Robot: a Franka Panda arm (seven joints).
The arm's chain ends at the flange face. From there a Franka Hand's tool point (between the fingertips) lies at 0.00 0.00 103.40 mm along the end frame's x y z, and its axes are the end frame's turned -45 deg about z.
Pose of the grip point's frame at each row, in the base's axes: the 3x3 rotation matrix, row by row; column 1 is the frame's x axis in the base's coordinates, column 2 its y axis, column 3 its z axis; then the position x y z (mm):
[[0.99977 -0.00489 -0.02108], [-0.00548 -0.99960 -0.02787], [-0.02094 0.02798 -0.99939]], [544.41 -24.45 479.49]
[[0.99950 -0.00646 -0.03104], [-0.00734 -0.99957 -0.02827], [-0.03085 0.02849 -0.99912]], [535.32 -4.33 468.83]
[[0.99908 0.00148 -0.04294], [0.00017 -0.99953 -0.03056], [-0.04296 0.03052 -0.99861]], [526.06 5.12 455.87]
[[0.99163 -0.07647 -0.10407], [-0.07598 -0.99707 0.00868], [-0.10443 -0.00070 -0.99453]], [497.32 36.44 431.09]
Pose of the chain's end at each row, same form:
[[0.70349 -0.71040 -0.02108], [-0.71070 -0.70295 -0.02787], [0.00498 0.03459 -0.99939]], [546.59 -21.57 582.83]
[[0.70219 -0.71132 -0.03104], [-0.71199 -0.70161 -0.02827], [-0.00167 0.04196 -0.99912]], [538.53 -1.41 572.14]
[[0.70750 -0.70541 -0.04294], [-0.70665 -0.70689 -0.03056], [-0.00880 0.05196 -0.99861]], [530.50 8.28 559.13]
[[0.64712 -0.75526 -0.10407], [-0.75876 -0.65131 0.00868], [-0.07434 0.07335 -0.99453]], [508.08 35.54 533.92]

